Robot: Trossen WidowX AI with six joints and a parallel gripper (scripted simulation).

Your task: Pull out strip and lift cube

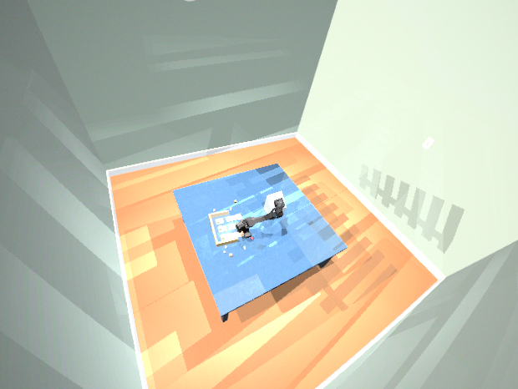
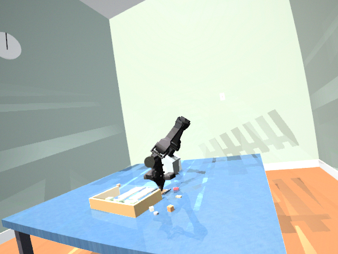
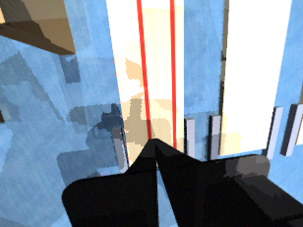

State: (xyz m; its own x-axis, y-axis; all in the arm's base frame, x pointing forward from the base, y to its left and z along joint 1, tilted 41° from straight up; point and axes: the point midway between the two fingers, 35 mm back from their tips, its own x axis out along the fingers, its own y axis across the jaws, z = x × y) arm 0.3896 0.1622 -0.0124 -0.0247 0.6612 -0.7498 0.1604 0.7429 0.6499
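My gripper tip is 90 mm short of the strip and 20 mm to the left of it.
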